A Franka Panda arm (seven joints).
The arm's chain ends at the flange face. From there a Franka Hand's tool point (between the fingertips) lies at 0.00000 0.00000 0.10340 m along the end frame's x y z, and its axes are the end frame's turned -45 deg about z.
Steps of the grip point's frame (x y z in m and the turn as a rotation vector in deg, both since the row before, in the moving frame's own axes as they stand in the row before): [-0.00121 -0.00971 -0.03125 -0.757 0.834 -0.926]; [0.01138 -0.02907 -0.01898 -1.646 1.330 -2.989]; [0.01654 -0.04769 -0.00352 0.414 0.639 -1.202]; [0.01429 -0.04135 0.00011 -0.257 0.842 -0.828]
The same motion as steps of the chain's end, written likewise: [-0.00975 -0.00590 -0.03123 0.054 1.125 -0.926]; [-0.01631 -0.02891 -0.01891 -0.223 2.104 -2.989]; [-0.02230 -0.04407 -0.00351 0.745 0.159 -1.202]; [-0.02053 -0.03859 0.00012 0.414 0.777 -0.828]
